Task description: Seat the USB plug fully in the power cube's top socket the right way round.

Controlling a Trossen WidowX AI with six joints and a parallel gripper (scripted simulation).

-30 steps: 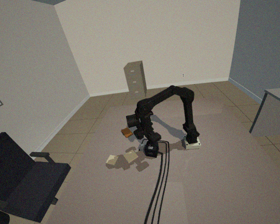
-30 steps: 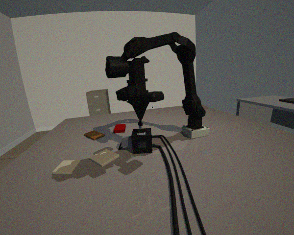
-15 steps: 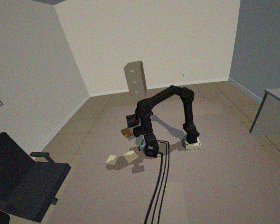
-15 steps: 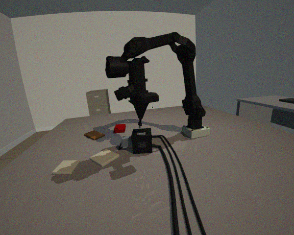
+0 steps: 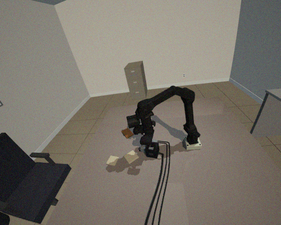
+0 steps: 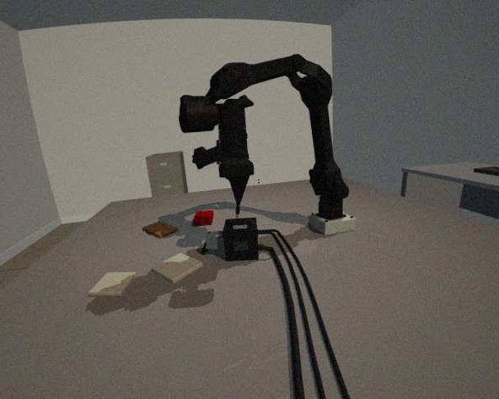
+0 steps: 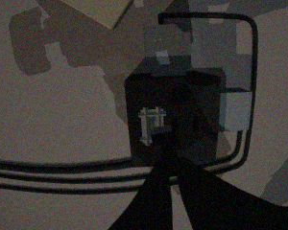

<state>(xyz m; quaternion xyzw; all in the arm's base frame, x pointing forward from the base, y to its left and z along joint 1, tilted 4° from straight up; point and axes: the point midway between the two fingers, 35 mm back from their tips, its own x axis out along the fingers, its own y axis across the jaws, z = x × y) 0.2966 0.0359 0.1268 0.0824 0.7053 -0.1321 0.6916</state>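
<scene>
My gripper tip is now 2 cm above the grey USB plug. Also, from my gripper tip: red block: 28 cm to the right, 12 cm below, 4 cm ahead; brown pad: 27 cm to the right, 19 cm ahead, 13 cm below.
</scene>
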